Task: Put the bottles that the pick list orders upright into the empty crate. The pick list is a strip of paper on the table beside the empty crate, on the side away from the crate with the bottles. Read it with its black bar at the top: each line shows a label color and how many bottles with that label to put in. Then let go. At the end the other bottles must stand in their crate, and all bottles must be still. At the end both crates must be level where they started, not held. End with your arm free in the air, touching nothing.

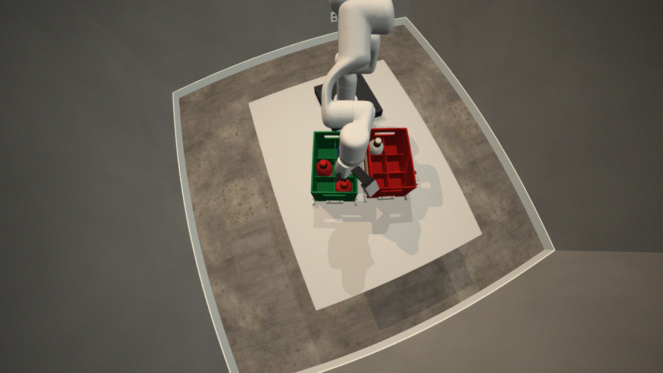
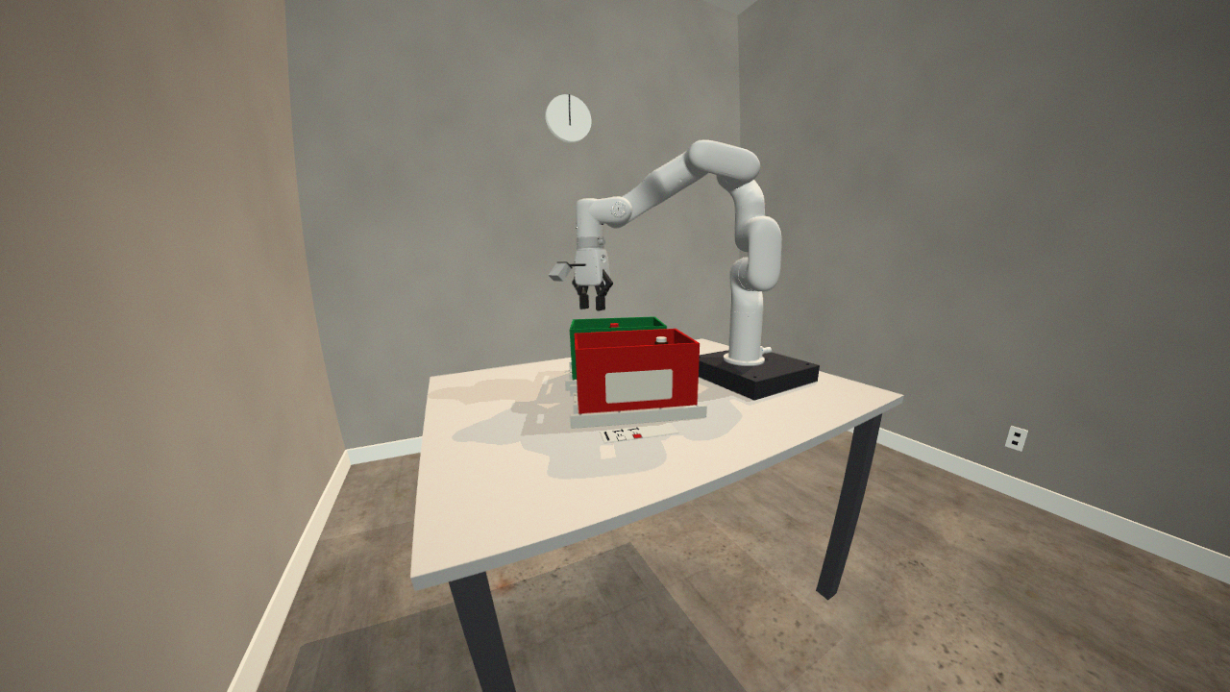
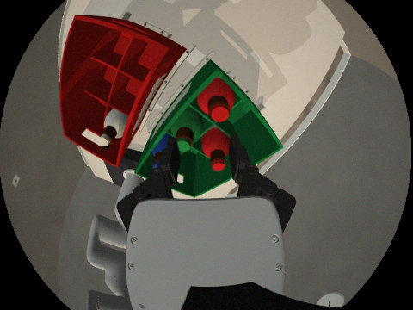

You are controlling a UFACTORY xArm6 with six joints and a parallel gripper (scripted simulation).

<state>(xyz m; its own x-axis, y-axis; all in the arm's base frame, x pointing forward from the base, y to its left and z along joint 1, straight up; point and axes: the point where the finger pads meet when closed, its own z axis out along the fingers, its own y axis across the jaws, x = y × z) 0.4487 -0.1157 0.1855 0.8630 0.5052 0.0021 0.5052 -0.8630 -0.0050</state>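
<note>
Right now my hand is 70 mm past the green bottle, 10 mm to the right of it and 150 mm above it. From my hand the other things lie so: red crate 40 mm behind, 200 mm to the left, 160 mm below; then blue bottle 160 mm behind, 30 mm to the left, 150 mm below; then green crate 80 mm behind, 40 mm to the right, 160 mm below.
</note>
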